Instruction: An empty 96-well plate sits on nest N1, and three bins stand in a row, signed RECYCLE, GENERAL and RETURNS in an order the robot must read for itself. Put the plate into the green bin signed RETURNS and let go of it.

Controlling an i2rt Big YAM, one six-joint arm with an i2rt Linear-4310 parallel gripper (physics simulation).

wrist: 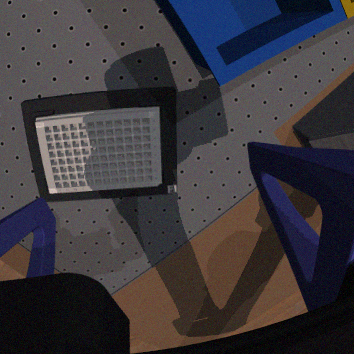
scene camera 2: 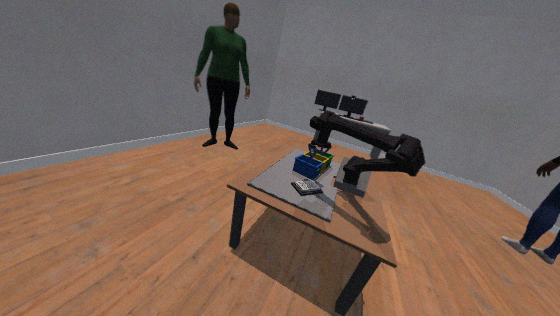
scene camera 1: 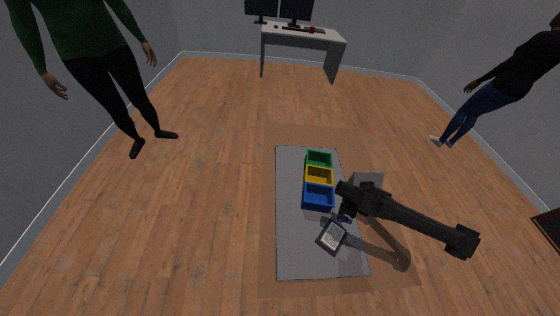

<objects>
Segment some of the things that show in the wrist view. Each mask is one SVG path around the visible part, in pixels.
My gripper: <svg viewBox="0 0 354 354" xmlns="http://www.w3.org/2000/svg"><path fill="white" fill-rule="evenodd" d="M354 150L286 146L256 141L247 142L250 171L288 259L307 312L245 332L172 348L130 353L129 319L106 288L97 280L83 274L73 272L54 274L55 217L45 199L39 197L0 219L0 256L29 232L33 232L26 277L0 281L0 354L354 354ZM276 178L317 200L322 212L319 236L292 205Z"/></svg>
A white 96-well plate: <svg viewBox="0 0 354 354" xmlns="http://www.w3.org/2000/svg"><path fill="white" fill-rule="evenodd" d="M159 106L101 109L36 117L36 133L49 193L157 186L159 183L162 183Z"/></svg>
</objects>
